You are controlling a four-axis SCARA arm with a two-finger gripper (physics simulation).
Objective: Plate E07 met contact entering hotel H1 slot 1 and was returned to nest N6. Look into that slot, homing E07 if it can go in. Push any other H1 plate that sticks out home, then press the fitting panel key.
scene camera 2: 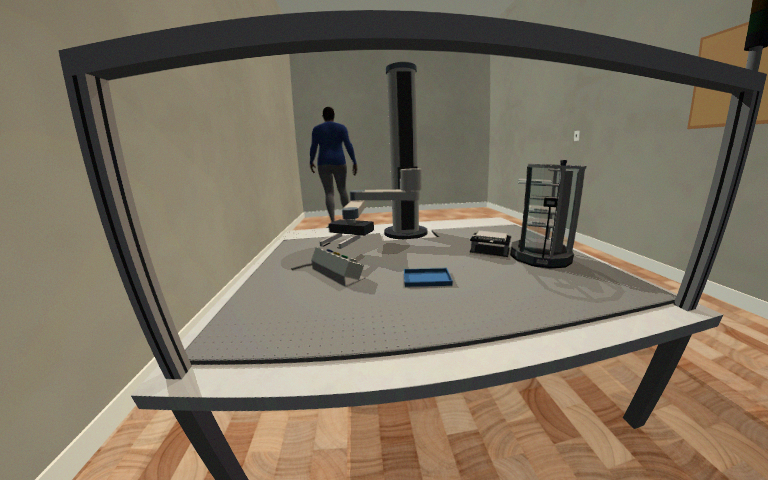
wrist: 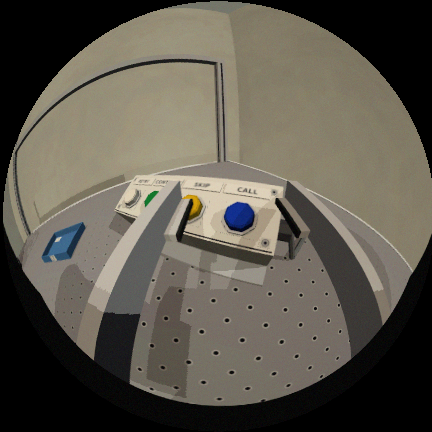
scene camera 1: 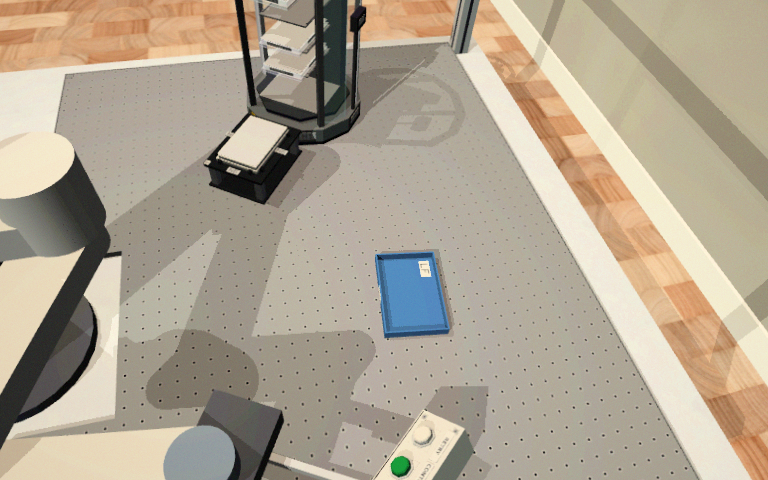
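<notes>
The plate hotel holds several pale plates at different levels. In scene camera 2 an upper plate or shelf reaches left past the hotel's post; slot numbers are unreadable. A pale plate lies on the black nest beside the hotel; its label is unreadable. The key panel has a white RETRY key, green CONT key, yellow SKIP key and blue CALL key. My gripper is shut and empty above the panel's CALL end.
A blue tray lies on the perforated table between panel and hotel. The arm's column stands at the back. A dark frame spans the table's near side. A person stands behind the table.
</notes>
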